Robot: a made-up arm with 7 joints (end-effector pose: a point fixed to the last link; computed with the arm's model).
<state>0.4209 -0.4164 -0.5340 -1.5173 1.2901 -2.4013 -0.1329</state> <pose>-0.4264 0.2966 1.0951 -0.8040 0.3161 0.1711 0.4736</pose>
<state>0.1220 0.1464 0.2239 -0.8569 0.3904 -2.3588 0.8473</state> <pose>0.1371 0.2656 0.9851 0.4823 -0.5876 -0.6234 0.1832</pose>
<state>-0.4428 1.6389 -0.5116 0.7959 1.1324 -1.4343 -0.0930</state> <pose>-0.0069 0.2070 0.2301 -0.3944 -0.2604 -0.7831 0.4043</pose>
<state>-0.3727 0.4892 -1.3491 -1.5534 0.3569 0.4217 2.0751</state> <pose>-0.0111 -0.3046 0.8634 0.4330 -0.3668 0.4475 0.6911</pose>
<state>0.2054 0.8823 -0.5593 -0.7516 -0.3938 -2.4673 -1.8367</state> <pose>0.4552 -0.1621 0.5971 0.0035 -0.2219 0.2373 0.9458</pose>
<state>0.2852 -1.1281 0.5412 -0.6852 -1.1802 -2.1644 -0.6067</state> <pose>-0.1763 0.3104 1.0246 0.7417 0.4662 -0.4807 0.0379</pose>
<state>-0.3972 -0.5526 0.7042 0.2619 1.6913 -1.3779 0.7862</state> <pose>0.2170 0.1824 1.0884 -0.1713 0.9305 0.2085 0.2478</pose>
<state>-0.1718 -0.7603 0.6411 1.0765 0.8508 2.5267 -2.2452</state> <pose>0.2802 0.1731 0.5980 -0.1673 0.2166 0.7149 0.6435</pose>
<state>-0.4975 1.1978 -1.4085 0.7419 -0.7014 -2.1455 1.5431</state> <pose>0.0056 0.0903 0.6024 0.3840 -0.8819 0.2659 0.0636</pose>
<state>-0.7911 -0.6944 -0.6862 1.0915 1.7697 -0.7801 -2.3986</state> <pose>0.0408 -0.5021 1.3050 -0.3661 -0.4141 -0.1743 0.8150</pose>
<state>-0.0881 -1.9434 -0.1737 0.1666 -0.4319 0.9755 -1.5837</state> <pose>-0.3977 0.0567 0.5356 0.5683 -0.0089 -0.4399 0.6954</pose>
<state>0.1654 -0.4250 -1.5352 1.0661 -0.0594 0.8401 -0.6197</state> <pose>-0.0696 -0.2446 0.9687 -0.0150 0.7657 0.1978 0.6118</pose>
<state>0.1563 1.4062 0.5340 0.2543 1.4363 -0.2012 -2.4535</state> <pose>0.0729 0.4342 0.4572 -0.8655 -0.3524 0.1360 0.3289</pose>
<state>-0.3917 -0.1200 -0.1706 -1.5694 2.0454 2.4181 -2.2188</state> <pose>0.1324 -0.0816 1.1405 -0.6091 0.1253 0.2577 0.7395</pose>
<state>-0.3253 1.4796 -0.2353 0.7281 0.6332 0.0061 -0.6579</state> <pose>0.2514 -0.0666 0.4591 -0.2269 0.8531 0.4354 0.1765</pose>
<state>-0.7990 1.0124 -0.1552 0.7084 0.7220 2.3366 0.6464</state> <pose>0.0186 0.1002 0.8706 -0.1124 0.7168 -0.0782 0.6838</pose>
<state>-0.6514 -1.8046 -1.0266 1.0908 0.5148 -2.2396 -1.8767</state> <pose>-0.2200 -0.2470 1.1456 -0.2348 -0.5899 0.4989 0.5899</pose>
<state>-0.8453 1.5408 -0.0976 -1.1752 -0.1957 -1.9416 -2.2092</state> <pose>0.3584 -0.1612 0.4437 0.2687 0.0672 0.1084 0.9547</pose>
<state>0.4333 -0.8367 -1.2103 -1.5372 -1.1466 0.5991 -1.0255</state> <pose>-0.1572 0.1597 0.7094 0.6649 -0.1126 0.3790 0.6337</pose>
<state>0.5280 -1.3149 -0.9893 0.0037 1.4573 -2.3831 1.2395</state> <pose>-0.4661 0.3951 0.9709 0.4326 -0.8033 -0.3007 0.2777</pose>
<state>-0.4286 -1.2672 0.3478 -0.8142 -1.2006 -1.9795 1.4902</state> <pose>-0.1631 -0.2543 1.1859 0.9373 -0.1648 -0.2782 0.1300</pose>
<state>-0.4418 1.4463 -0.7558 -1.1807 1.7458 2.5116 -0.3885</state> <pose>0.3053 0.0899 0.4318 -0.3009 -0.1258 -0.8691 0.3719</pose>
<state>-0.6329 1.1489 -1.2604 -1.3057 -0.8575 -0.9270 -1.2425</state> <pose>0.0215 -0.1573 0.2772 0.6208 0.2500 -0.3522 0.6543</pose>
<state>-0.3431 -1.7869 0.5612 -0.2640 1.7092 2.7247 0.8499</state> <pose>-0.1033 -0.0124 1.1297 0.0800 0.7409 0.6372 0.1968</pose>
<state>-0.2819 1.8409 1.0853 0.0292 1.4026 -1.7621 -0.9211</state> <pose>-0.3020 0.4279 0.3546 0.5288 -0.2469 -0.7264 0.3631</pose>
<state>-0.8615 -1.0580 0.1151 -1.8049 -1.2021 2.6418 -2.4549</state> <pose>-0.4461 -0.2413 0.8964 0.4969 0.7816 -0.1745 0.3342</pose>
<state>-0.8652 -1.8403 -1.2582 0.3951 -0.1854 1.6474 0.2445</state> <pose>-0.5648 -0.4827 0.6779 0.7478 0.0339 0.3427 0.5676</pose>
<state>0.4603 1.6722 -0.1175 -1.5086 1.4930 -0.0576 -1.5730</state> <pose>0.0176 0.4242 0.5861 -0.8376 -0.1922 -0.4593 0.2247</pose>
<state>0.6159 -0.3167 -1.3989 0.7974 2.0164 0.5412 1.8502</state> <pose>-0.1954 0.2330 1.0289 -0.2598 0.6476 0.6800 0.2253</pose>
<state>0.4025 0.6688 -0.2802 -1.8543 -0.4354 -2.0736 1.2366</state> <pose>0.1505 0.0641 0.9470 0.6860 -0.3239 -0.6362 0.1406</pose>
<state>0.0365 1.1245 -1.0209 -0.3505 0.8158 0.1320 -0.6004</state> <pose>0.2291 -0.2960 0.7959 -0.0882 0.7579 -0.1420 0.6306</pose>
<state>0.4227 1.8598 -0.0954 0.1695 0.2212 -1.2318 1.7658</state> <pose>0.0053 -0.2034 0.2341 -0.8553 -0.1527 -0.4429 0.2213</pose>
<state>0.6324 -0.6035 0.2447 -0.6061 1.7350 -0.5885 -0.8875</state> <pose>-0.3498 0.6144 0.3351 -0.7065 -0.2946 -0.6337 0.1121</pose>
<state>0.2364 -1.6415 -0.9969 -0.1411 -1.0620 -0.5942 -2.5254</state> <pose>-0.1173 0.1124 0.6653 0.4145 -0.0813 0.0521 0.9049</pose>
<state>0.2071 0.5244 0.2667 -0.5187 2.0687 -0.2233 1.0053</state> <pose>-0.0692 0.5395 0.6306 -0.6046 0.7253 -0.0920 0.3162</pose>
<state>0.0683 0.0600 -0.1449 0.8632 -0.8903 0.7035 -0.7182</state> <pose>-0.1612 0.0243 0.8329 0.1987 0.7924 -0.3651 0.4464</pose>
